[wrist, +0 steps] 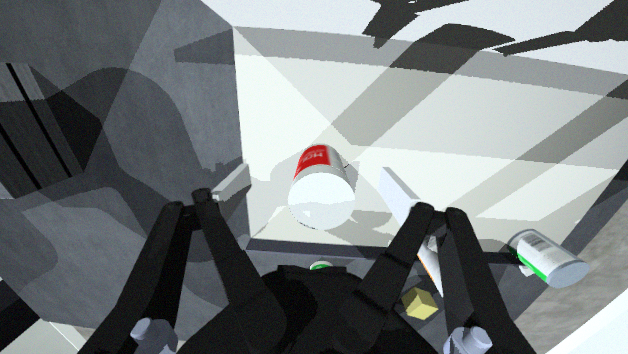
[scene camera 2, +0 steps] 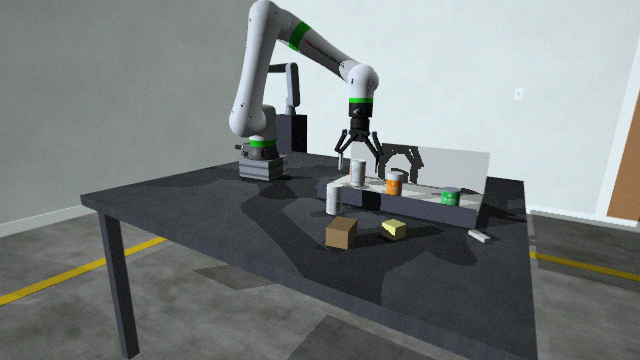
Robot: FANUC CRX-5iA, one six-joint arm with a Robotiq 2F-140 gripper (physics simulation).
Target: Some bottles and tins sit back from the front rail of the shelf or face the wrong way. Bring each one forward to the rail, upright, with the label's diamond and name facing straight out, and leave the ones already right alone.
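Frame: origin at the arm's base, x ahead, y left, z up, level; centimetres.
Seen in the pictures: gripper, fingertip midpoint: (wrist: 314, 176) (scene camera 2: 357, 171); arm's base at its link origin: (scene camera 2: 263, 156).
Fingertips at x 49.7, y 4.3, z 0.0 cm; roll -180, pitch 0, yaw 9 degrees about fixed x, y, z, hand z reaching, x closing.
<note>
Pixels of each thing's top centre, then the offset from my fingertips to it. "*": a spot on its surface instead. Level surfaces: height alone.
- white bottle with a red label, top centre: (wrist: 321, 203) (scene camera 2: 358, 160) dx +0.7, dy -0.4, dz +4.5 cm
- orange-labelled bottle at a spot on its surface: (wrist: 431, 265) * dx +17.6, dy -9.5, dz +1.0 cm
- green tin at its top centre: (wrist: 569, 275) (scene camera 2: 451, 189) dx +38.8, dy -7.9, dz +1.6 cm
- white bottle at its top centre: (wrist: 323, 318) (scene camera 2: 335, 184) dx +6.0, dy -25.2, dz +0.6 cm
- brown box at its top centre: (scene camera 2: 342, 223) dx +20.0, dy -42.2, dz -4.0 cm
- yellow block at its top centre: (scene camera 2: 394, 223) (wrist: 423, 312) dx +29.8, dy -30.2, dz -5.2 cm
- table at its surface level: dz -9.0 cm
- small white bar at its top centre: (scene camera 2: 479, 234) (wrist: 528, 267) dx +49.6, dy -16.1, dz -7.8 cm
My gripper (scene camera 2: 359, 167) (wrist: 314, 176) is open and empty, pointing down at the shelf's left end. Its fingers appear either side of a white bottle with a red label (scene camera 2: 358, 173) (wrist: 321, 200); exact height is unclear. This bottle stands upright, back from the front rail (scene camera 2: 425, 210) (wrist: 310, 248), its red label turned away from the rail. An orange-labelled bottle (scene camera 2: 394, 185) (wrist: 431, 265) and a green tin (scene camera 2: 450, 196) (wrist: 550, 257) stand upright near the rail, labels facing out. A white bottle (scene camera 2: 334, 200) (wrist: 321, 265) stands on the table before the shelf; its green label shows in the wrist view.
A brown box (scene camera 2: 341, 233) and a yellow block (scene camera 2: 393, 229) (wrist: 420, 304) lie on the table (scene camera 2: 200, 200) before the shelf. A small white bar (scene camera 2: 479, 236) lies near the shelf's right end. A tall pale panel (scene camera 2: 450, 167) rises behind the shelf.
</note>
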